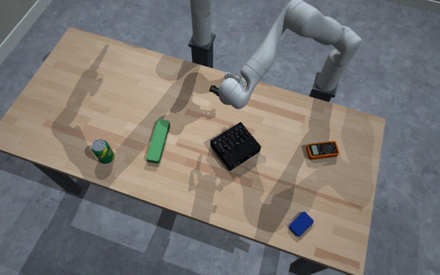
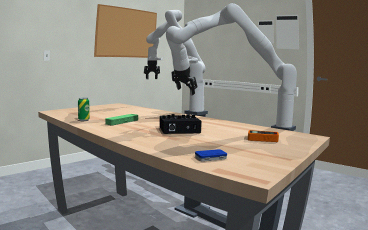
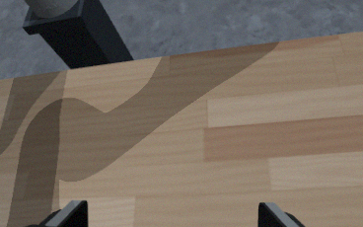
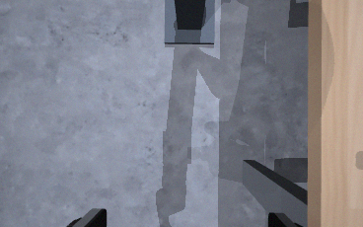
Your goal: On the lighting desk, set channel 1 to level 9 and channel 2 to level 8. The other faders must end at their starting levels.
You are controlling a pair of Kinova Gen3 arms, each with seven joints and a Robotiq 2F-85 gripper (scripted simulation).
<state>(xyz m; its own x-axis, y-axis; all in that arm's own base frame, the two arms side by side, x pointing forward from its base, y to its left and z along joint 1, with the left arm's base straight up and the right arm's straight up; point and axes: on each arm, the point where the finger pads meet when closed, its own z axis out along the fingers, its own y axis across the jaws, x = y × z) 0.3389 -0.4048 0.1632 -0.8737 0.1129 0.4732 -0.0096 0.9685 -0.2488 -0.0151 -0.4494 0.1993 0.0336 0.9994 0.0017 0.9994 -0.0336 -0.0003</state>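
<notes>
Now: left hand 14 cm short of the channel 5 fader cap, 10 cm above it and 7 cm to the right of it. Round my left hand: channel 3 fader 11 cm ahead, 10 cm to the left, 10 cm below; then channel 2 fader 11 cm to the left, 10 cm below, 9 cm ahead; then channel 1 fader 14 cm to the left, 10 cm below, 8 cm ahead.
</notes>
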